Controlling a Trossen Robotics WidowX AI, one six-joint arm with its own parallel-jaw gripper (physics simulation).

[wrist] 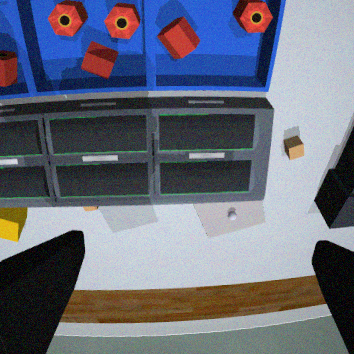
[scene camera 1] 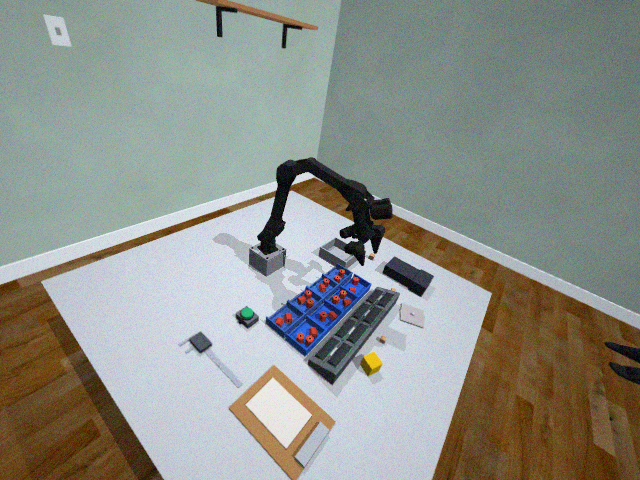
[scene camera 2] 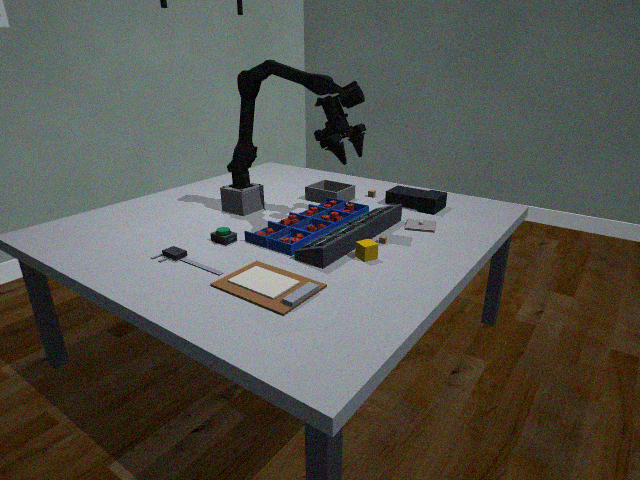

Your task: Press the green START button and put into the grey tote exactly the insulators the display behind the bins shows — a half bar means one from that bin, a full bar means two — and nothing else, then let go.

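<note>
My open, empty gripper [scene camera 1: 369,257] [scene camera 2: 352,159] [wrist: 200,240] hangs high above the table, near the tote end of the bins. Red insulators [scene camera 1: 310,338] [wrist: 122,22] lie in two rows of blue bins [scene camera 2: 266,245] [wrist: 210,90], some upright, some on their sides. The dark display [scene camera 1: 323,369] [scene camera 2: 361,237] [wrist: 268,150] stands along the bins; thin green lines edge its windows in the wrist view, but I cannot read bar lengths. The grey tote [scene camera 1: 333,256] [scene camera 2: 320,194] is near the arm base; no insulator shows in its visible part. The green button [scene camera 1: 247,313] [scene camera 2: 223,230] sits on a dark housing.
A black box [scene camera 1: 408,275] [scene camera 2: 416,199], a yellow cube [scene camera 1: 371,363] [scene camera 2: 366,250], a pale plate [scene camera 1: 412,315] [wrist: 220,222] and small wooden cubes [scene camera 1: 382,339] [wrist: 294,148] lie beyond the display. A clipboard [scene camera 1: 279,410] [scene camera 2: 263,281] and a caliper [scene camera 1: 200,342] lie toward the near side.
</note>
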